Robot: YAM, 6 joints.
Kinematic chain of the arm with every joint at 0, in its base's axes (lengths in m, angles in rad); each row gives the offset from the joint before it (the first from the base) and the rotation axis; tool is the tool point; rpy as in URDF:
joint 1: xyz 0 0 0.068 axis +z
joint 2: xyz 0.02 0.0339 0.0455 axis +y
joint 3: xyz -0.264 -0.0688 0 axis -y
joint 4: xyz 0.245 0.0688 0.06 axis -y
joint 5: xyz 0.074 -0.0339 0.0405 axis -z
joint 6: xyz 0.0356 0 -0.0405 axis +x
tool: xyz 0 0 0 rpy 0 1.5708 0
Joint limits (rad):
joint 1: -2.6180..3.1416
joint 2: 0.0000..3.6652
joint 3: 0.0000..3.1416
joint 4: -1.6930..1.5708
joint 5: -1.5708..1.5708
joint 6: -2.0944..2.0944
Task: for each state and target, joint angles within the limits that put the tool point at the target. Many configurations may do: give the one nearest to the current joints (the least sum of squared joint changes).
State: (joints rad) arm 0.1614 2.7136 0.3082 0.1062 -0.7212 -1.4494
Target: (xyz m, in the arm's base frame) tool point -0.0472 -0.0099 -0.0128
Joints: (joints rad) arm 0.5295 3.0925 0.1525 0.0987 -0.4442 -1.4494
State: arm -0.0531 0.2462 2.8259 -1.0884 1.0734 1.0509
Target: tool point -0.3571 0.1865 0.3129
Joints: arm -0.5565 0.0201 2.4045 -1.5385 1.0165 1.0509
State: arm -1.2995 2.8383 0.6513 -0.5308 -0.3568 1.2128
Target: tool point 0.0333 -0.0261 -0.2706
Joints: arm -1.0552 3.5776 1.2194 -0.2118 -0.4693 1.2128
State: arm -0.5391 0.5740 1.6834 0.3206 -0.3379 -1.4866
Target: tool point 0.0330 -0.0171 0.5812
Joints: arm -0.6789 0.7307 1.4290 0.2441 -0.2097 -1.4866
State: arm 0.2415 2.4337 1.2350 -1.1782 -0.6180 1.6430
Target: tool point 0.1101 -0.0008 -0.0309
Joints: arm -0.1513 2.7509 0.7433 -1.1570 -0.4601 1.6430
